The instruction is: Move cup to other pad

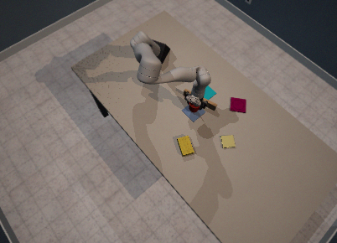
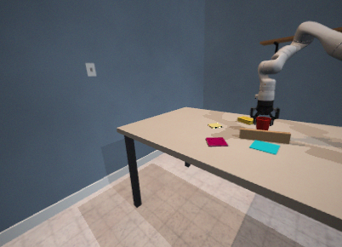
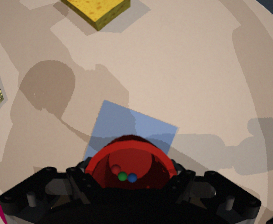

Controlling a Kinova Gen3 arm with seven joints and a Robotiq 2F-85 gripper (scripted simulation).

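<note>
Now: hand 16 cm to the right of the teal pad, 8 cm above it and 4 cm past it. The rest, counted from my hand: wooden rail (8 cm to the left, 5 cm below, 2 cm behind); then blue pad (8 cm below); then red cup (2 cm below).
</note>
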